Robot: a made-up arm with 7 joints. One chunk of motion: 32 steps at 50 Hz.
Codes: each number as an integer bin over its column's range. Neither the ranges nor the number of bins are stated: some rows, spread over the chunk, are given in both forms.
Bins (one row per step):
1: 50 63 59 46 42 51
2: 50 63 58 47 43 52
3: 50 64 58 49 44 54
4: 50 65 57 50 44 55
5: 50 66 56 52 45 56
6: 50 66 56 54 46 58
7: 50 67 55 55 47 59
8: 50 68 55 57 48 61
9: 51 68 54 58 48 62
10: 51 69 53 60 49 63
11: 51 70 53 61 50 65
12: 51 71 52 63 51 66
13: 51 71 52 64 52 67
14: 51 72 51 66 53 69
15: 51 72 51 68 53 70
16: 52 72 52 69 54 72
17: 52 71 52 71 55 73
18: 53 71 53 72 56 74
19: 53 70 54 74 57 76
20: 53 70 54 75 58 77
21: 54 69 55 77 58 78
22: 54 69 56 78 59 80
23: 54 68 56 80 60 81
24: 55 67 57 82 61 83
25: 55 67 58 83 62 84
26: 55 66 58 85 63 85
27: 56 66 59 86 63 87
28: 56 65 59 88 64 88
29: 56 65 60 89 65 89
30: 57 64 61 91 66 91
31: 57 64 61 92 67 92
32: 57 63 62 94 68 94
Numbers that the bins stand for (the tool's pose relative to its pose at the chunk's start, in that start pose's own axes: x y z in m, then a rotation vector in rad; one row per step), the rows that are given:
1: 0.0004 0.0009 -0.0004 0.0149 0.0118 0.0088
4: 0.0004 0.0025 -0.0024 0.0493 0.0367 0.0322
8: 0.0004 0.0049 -0.0044 0.1094 0.0864 0.0674
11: 0.0012 0.0066 -0.0065 0.1437 0.1112 0.0908
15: 0.0012 0.0082 -0.0085 0.2038 0.1485 0.1201
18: 0.0028 0.0074 -0.0065 0.2382 0.1858 0.1435
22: 0.0036 0.0058 -0.0034 0.2897 0.2230 0.1787
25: 0.0044 0.0041 -0.0014 0.3326 0.2603 0.2021
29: 0.0053 0.0025 0.0006 0.3841 0.2976 0.2314
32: 0.0061 0.0009 0.0026 0.4271 0.3348 0.2607
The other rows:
2: 0.0004 0.0009 -0.0014 0.0235 0.0242 0.0146
3: 0.0004 0.0017 -0.0014 0.0407 0.0367 0.0264
5: 0.0004 0.0033 -0.0034 0.0665 0.0491 0.0381
6: 0.0004 0.0033 -0.0034 0.0836 0.0615 0.0498
7: 0.0004 0.0041 -0.0044 0.0922 0.0739 0.0557
9: 0.0012 0.0049 -0.0055 0.1180 0.0864 0.0732
10: 0.0012 0.0058 -0.0065 0.1352 0.0988 0.0791
12: 0.0012 0.0074 -0.0075 0.1609 0.1236 0.0967
13: 0.0012 0.0074 -0.0075 0.1695 0.1361 0.1025
14: 0.0012 0.0082 -0.0085 0.1867 0.1485 0.1142
16: 0.0020 0.0082 -0.0075 0.2124 0.1609 0.1318
17: 0.0020 0.0074 -0.0075 0.2296 0.1733 0.1377
19: 0.0028 0.0066 -0.0055 0.2554 0.1982 0.1553
20: 0.0028 0.0066 -0.0055 0.2639 0.2106 0.1611
21: 0.0036 0.0058 -0.0044 0.2811 0.2106 0.1670
23: 0.0036 0.0049 -0.0034 0.3069 0.2355 0.1845
24: 0.0044 0.0041 -0.0024 0.3240 0.2479 0.1963
26: 0.0044 0.0033 -0.0014 0.3498 0.2727 0.2080
27: 0.0053 0.0033 -0.0004 0.3584 0.2727 0.2197
28: 0.0053 0.0025 -0.0004 0.3756 0.2852 0.2256
30: 0.0061 0.0017 0.0016 0.4013 0.3100 0.2431
31: 0.0061 0.0017 0.0016 0.4099 0.3224 0.2490

